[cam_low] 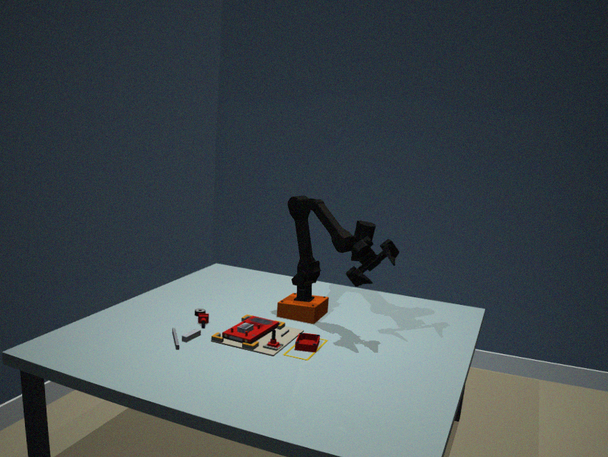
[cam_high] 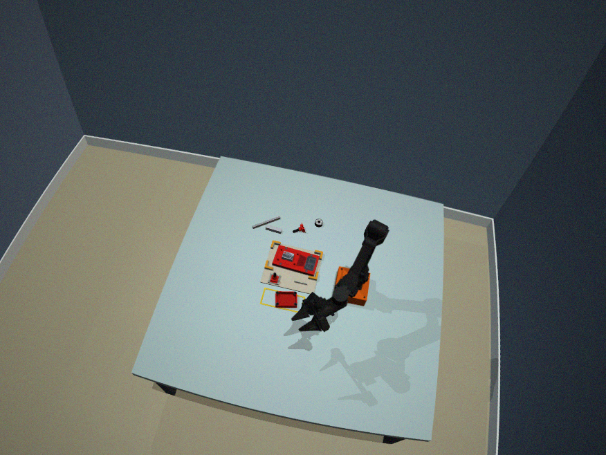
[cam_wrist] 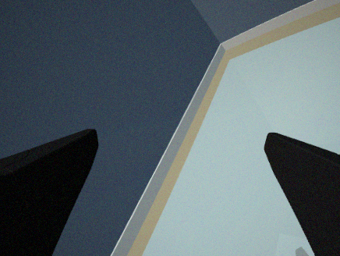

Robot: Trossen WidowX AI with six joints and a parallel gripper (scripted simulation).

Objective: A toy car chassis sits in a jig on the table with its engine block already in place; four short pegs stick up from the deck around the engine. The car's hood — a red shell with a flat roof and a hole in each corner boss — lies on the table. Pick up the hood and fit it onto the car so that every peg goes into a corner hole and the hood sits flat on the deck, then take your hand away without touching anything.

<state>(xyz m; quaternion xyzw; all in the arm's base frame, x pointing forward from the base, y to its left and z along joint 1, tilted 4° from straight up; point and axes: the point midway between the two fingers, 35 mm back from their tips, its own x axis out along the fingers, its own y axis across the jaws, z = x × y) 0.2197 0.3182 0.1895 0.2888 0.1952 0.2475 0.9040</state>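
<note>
My gripper tip is now 5 cm short of the red hood, 22 cm to the left of it and 26 cm above it. The rest, counted from my gripper tip: grey engine block (8 cm ahead, 43 cm to the right, 24 cm below); then thin rod (21 cm ahead, 62 cm to the right, 26 cm below); then beige jig plate (5 cm ahead, 41 cm to the right, 26 cm below).
</note>
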